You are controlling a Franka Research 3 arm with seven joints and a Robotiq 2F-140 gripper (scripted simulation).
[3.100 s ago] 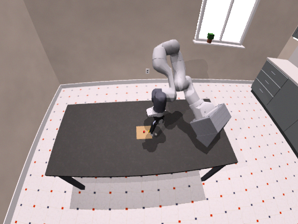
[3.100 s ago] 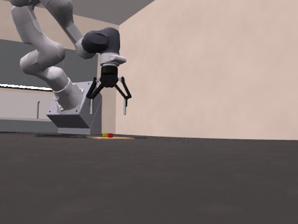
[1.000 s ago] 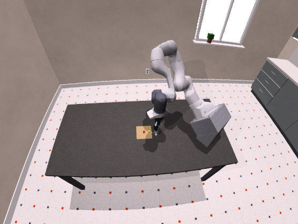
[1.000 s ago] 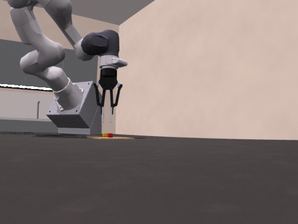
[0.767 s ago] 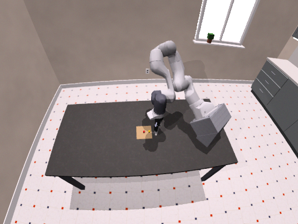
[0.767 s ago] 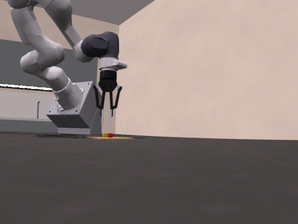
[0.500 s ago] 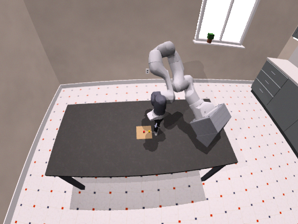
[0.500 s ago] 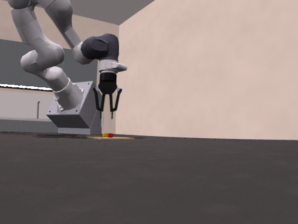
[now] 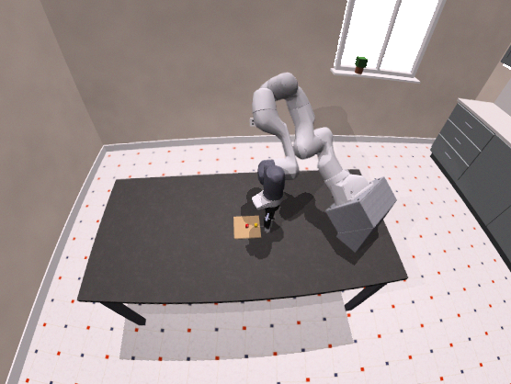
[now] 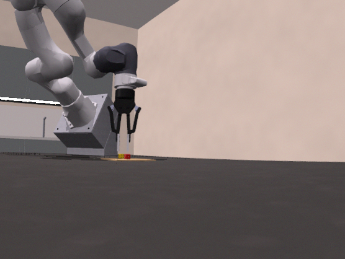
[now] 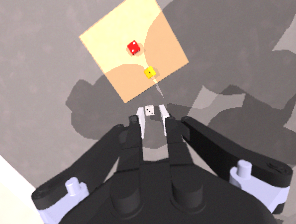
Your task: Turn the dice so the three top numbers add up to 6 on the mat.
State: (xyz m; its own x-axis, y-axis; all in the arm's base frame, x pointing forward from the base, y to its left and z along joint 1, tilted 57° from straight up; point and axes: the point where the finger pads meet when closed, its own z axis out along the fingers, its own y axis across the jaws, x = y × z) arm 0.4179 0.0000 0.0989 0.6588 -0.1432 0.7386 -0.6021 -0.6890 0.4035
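Now: hand 50 mm above the white die. Round my hand: tan mat 90 mm ahead, 60 mm to the right, 60 mm below; then yellow die 50 mm ahead, 50 mm to the right, 50 mm below; then red die 90 mm ahead, 60 mm to the right, 50 mm below.
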